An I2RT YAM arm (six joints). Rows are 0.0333 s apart.
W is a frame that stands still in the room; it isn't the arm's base.
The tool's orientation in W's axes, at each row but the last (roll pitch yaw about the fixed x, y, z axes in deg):
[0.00, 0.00, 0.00]
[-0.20, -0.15, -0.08]
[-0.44, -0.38, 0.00]
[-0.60, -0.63, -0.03]
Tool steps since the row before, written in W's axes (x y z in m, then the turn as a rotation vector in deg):
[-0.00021, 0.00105, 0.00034, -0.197, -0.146, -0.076]
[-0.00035, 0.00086, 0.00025, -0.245, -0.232, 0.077]
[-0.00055, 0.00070, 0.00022, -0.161, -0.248, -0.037]
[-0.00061, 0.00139, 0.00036, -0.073, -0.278, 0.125]
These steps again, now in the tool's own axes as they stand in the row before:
[-0.00021, 0.00105, 0.00034, -0.197, -0.146, -0.076]
[-0.00035, 0.00086, 0.00025, -0.244, -0.233, 0.077]
[-0.00055, 0.00070, 0.00023, -0.161, -0.248, -0.038]
[-0.00061, 0.00139, 0.00038, -0.071, -0.279, 0.123]

